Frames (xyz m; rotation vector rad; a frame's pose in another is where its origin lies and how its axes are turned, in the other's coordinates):
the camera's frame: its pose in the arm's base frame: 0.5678 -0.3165 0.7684 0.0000 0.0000 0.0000
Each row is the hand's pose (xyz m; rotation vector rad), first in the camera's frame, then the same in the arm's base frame.
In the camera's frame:
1: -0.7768 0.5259 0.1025 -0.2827 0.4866 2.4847
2: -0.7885 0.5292 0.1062 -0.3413 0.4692 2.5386
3: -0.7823 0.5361 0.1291 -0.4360 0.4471 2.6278
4: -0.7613 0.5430 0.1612 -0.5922 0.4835 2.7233
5: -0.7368 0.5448 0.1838 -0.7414 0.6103 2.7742
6: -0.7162 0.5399 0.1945 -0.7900 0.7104 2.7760
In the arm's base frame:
1: -0.2090 0.2094 0.8709 -0.2827 0.4866 2.4847
2: -0.2207 0.2127 0.8746 -0.3413 0.4692 2.5386
3: -0.2145 0.2196 0.8975 -0.4360 0.4471 2.6278
4: -0.1935 0.2265 0.9296 -0.5922 0.4835 2.7233
5: -0.1690 0.2283 0.9522 -0.7414 0.6103 2.7742
6: -0.1484 0.2234 0.9629 -0.7900 0.7104 2.7760

